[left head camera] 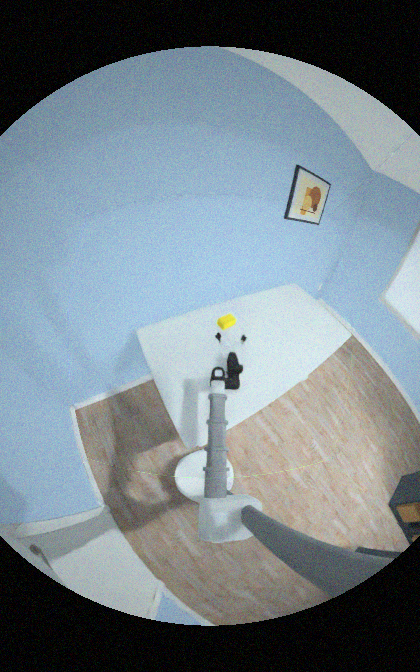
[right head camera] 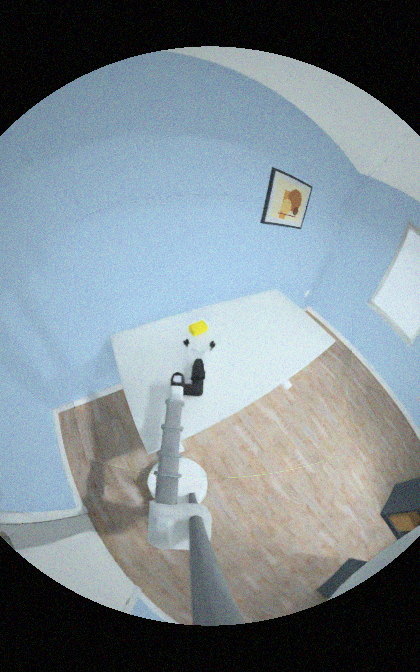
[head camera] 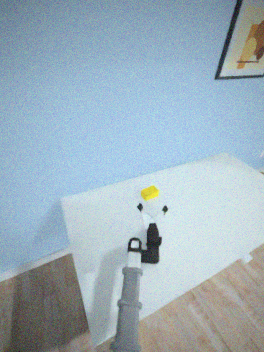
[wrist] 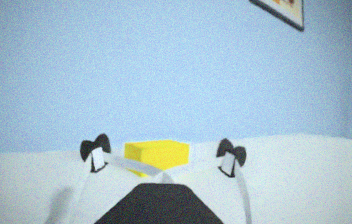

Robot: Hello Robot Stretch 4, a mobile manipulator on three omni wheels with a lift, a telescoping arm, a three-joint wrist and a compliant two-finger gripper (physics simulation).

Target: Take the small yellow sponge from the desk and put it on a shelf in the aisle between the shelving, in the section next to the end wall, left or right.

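Frame: origin at the robot's base, x right, y down, z ahead, level; metres.
Where they show: gripper, fingertip midpoint: [head camera: 152,204] [wrist: 164,149].
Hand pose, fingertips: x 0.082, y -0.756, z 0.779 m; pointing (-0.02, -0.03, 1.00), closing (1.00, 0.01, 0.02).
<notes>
After its pixels a point has its place.
The small yellow sponge [head camera: 150,192] @[x 0.070, y -0.737, z 0.900 m] [left head camera: 226,321] [right head camera: 198,328] [wrist: 162,154] @[x 0.078, y -0.725, z 0.886 m] lies on the white desk [head camera: 200,200] @[x 0.407, y -0.693, z 0.914 m] [left head camera: 285,325] [right head camera: 265,330] [wrist: 300,170] @[x 0.345, y -0.692, z 0.908 m], near its edge along the blue wall. My gripper [head camera: 153,208] @[x 0.082, y -0.756, z 0.779 m] [left head camera: 231,338] [right head camera: 199,344] [wrist: 164,149] @[x 0.082, y -0.756, z 0.779 m] is open, with its fingertips wide apart and nothing between them. It is over the desk, on the near side of the sponge. In the wrist view the sponge shows beyond the fingers, between the two tips and slightly nearer the left one. The aisle shelving named in the task cannot be made out for certain.
A framed picture [head camera: 250,47] @[x 0.650, y -1.506, z 1.572 m] [left head camera: 308,196] [right head camera: 287,199] hangs on the blue wall [head camera: 100,100] @[x -0.248, y -1.251, z 1.023 m] behind the desk. A dark unit with orange-brown insides [left head camera: 407,492] [right head camera: 405,495] stands at the lower right. A white door [left head camera: 105,565] shows at the lower left.
</notes>
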